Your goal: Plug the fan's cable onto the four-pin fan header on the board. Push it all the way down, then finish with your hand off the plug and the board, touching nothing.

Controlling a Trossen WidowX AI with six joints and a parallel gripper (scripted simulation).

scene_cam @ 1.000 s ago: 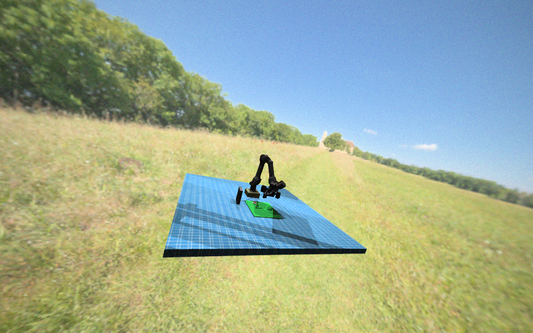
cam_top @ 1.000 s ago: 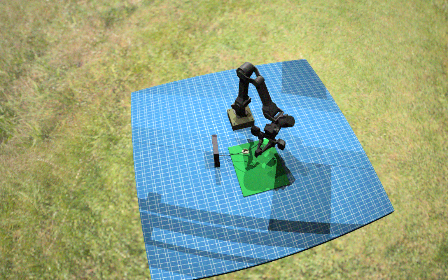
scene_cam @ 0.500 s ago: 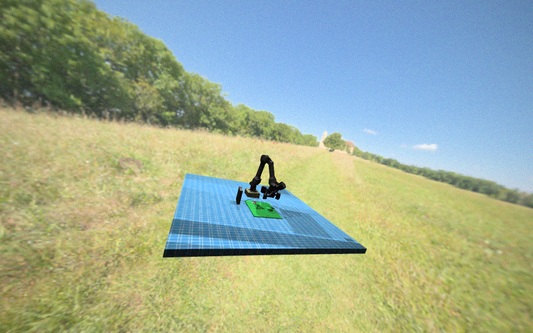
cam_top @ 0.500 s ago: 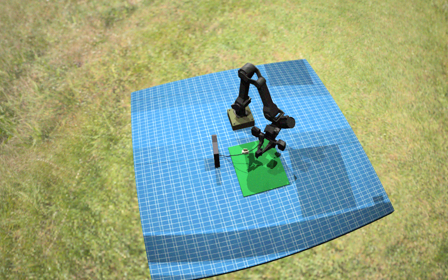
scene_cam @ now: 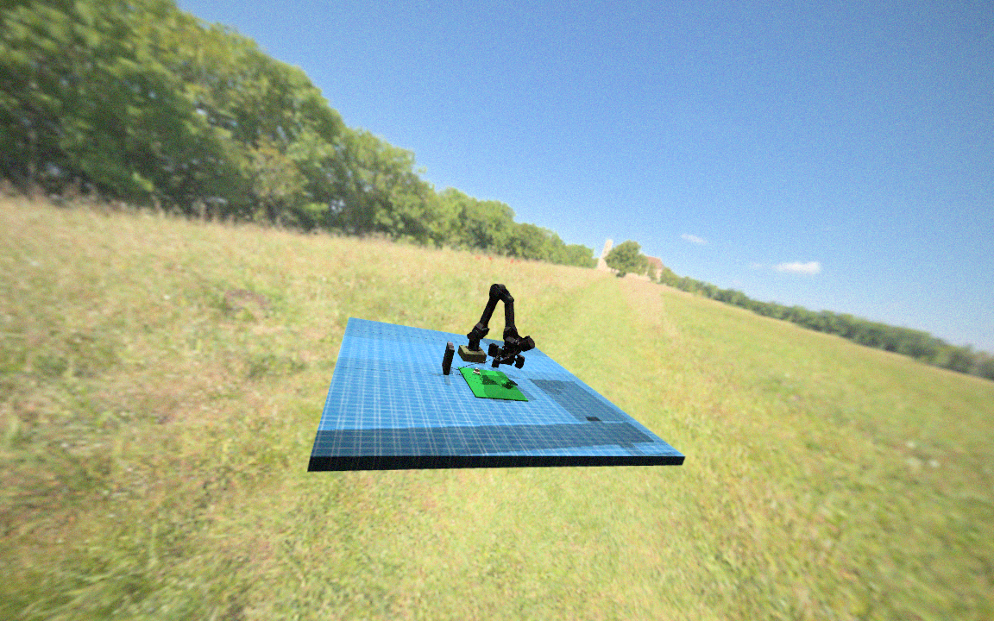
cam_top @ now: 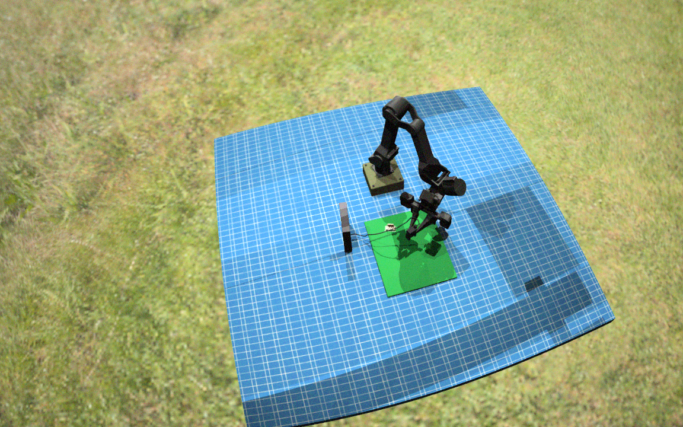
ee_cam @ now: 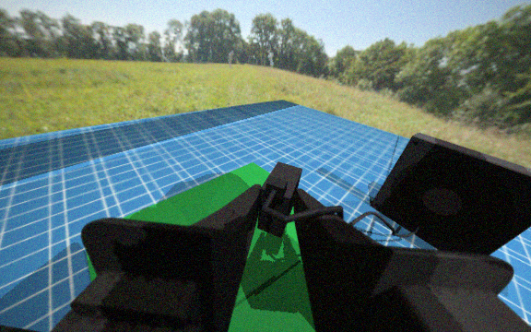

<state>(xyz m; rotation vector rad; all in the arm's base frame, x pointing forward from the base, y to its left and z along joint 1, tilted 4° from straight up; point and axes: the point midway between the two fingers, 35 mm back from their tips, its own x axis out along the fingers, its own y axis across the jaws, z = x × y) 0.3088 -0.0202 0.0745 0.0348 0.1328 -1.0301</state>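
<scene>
My gripper tip is now 120 mm above the green board. From my gripper tip the other things lie so: pale fan header: 110 mm below, 100 mm behind, 30 mm to the right; black fan: 170 mm to the right, 140 mm behind, 50 mm below; black fan plug: 10 mm below.
</scene>
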